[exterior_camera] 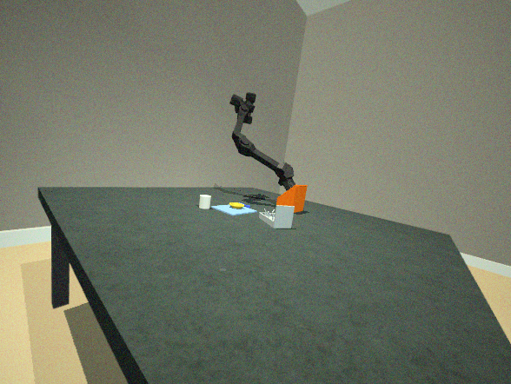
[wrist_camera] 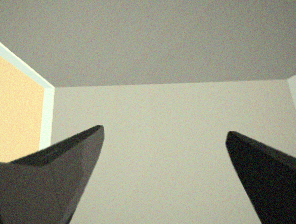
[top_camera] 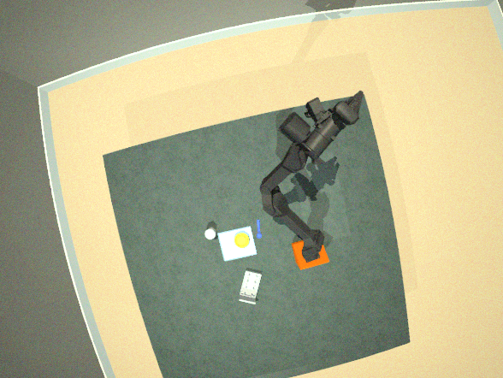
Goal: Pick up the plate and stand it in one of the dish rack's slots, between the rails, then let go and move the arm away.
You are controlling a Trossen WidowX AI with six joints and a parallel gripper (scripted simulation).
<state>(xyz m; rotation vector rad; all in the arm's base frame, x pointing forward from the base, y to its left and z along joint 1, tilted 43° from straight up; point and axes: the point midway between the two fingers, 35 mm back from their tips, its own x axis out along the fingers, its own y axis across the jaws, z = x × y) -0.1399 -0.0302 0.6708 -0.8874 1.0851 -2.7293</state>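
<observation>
Right now my gripper tip is 55 cm above the yellow plate, 46 cm short of it and 36 cm to the right of it. Round my gripper tip: dish rack: 57 cm to the left, 54 cm below, 49 cm ahead; light blue mat: 56 cm below, 49 cm ahead, 37 cm to the left; small white cup: 58 cm ahead, 54 cm below, 29 cm to the left.
</observation>
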